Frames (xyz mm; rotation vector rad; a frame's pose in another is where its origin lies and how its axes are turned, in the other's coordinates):
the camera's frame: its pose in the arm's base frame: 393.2 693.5 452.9 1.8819 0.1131 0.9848
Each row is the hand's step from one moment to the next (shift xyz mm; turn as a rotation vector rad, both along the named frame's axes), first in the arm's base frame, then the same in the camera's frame.
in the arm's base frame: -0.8 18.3 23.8 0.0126 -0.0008 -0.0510
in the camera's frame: 21.8 9.5 -18.4 -0.0216 -0.0439 0.0192
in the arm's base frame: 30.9 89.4 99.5 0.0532 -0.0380 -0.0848
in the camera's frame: 120.0 21.8 -63.0 -0.0314 -0.0641 0.0798
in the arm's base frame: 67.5 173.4 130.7 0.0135 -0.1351 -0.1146
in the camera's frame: 201.7 -9.4 -104.7 -0.1204 -0.0240 0.1285
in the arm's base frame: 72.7 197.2 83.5 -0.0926 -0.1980 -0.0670
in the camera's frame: 188.8 -60.7 -108.7 -0.1929 0.0806 0.0926
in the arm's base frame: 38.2 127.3 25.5 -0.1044 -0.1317 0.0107
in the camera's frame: 99.5 -58.8 -70.3 -0.1248 0.1110 0.0218
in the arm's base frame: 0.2 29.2 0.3 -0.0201 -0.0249 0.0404
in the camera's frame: 13.9 -15.1 -20.8 -0.0015 0.0514 -0.0038
